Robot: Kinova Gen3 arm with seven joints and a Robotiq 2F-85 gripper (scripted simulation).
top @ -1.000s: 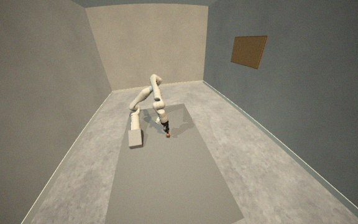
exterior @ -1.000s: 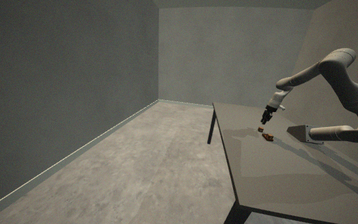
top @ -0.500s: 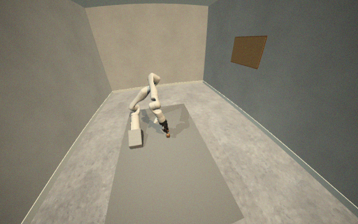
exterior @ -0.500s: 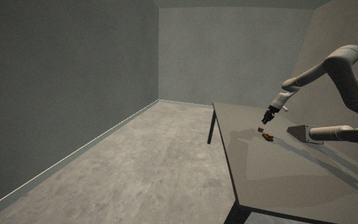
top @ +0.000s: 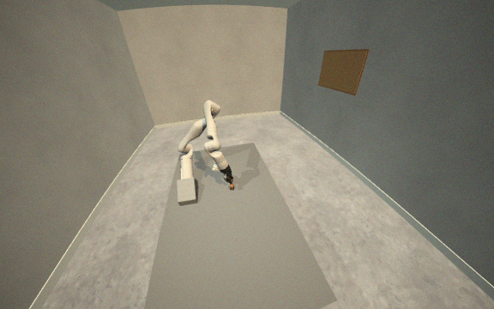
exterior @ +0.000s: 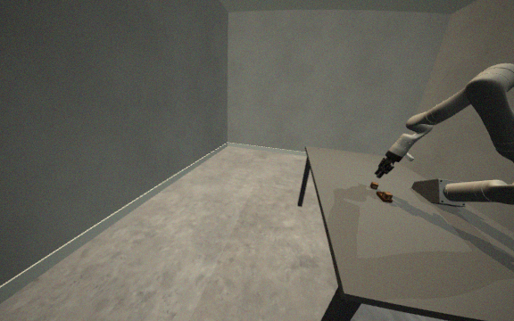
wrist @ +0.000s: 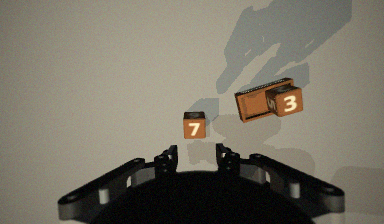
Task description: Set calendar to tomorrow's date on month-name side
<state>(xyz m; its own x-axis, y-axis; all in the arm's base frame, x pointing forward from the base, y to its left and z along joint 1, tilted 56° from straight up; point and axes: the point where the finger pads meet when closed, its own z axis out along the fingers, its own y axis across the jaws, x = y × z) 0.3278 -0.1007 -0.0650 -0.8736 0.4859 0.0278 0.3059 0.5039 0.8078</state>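
Now: the digit cube 8 cm below my hand. From my hand the other things lie so: orange tray: 11 cm to the left, 9 cm below.
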